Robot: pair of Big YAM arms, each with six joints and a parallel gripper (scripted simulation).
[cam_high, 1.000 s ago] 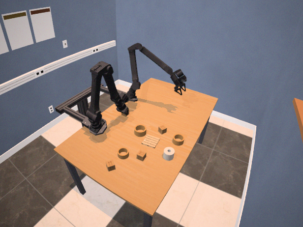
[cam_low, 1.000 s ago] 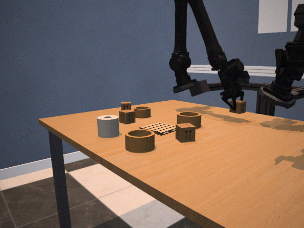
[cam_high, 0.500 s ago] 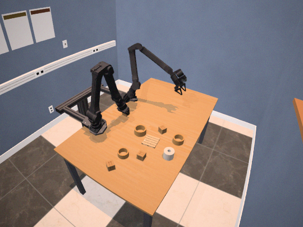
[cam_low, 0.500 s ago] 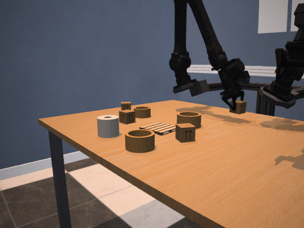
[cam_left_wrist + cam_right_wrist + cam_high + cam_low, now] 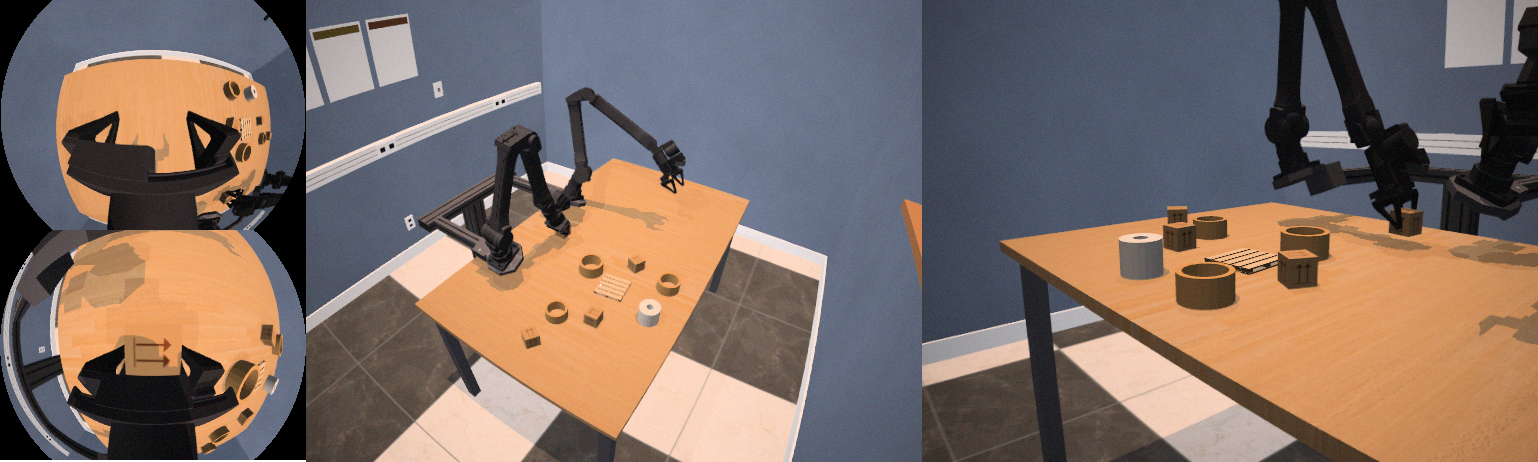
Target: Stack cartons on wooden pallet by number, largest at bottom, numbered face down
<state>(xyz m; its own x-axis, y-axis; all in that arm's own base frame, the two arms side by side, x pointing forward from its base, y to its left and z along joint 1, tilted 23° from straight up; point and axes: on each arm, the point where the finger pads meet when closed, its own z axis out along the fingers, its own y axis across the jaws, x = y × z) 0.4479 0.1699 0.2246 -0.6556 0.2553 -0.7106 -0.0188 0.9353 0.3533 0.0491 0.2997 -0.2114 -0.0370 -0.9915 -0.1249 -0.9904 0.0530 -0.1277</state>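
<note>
The brown carton is 39 cm ahead of my right hand, 1 cm to the right of it and 3 cm below it. The rest, counted from my right hand: wooden pallet: 35 cm ahead, 17 cm to the right, 5 cm below.
</note>
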